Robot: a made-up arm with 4 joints. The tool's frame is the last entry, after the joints.
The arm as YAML. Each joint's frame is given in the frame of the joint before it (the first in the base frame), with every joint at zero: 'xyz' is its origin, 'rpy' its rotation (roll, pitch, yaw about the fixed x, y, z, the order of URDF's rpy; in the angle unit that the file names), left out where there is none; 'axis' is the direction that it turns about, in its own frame. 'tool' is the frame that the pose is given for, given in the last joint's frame.
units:
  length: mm
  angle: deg
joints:
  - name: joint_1
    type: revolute
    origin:
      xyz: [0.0, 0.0, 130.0]
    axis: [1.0, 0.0, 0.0]
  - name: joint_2
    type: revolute
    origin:
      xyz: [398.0, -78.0, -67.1]
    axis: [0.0, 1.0, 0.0]
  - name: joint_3
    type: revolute
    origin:
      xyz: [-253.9, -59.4, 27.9]
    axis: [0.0, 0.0, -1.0]
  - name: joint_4
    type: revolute
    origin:
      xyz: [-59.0, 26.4, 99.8]
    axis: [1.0, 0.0, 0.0]
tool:
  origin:
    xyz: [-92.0, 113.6, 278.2]
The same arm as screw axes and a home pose.
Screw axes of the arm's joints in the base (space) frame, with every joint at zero. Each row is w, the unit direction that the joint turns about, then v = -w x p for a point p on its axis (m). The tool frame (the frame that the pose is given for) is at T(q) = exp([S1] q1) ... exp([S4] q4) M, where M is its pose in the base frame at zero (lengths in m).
S1 = (1, 0, 0, 0.0000, 0.1300, 0.0000)
S2 = (0, 1, 0, -0.0629, 0.0000, 0.3980)
S3 = (0, 0, -1, 0.1374, 0.1441, 0.0000)
S4 = (1, 0, 0, 0.0000, 0.1906, 0.1110)
M: xyz -0.0069 0.0026 0.4688 (m) rpy 0.00 0.00 0.00 (deg, as in URDF)

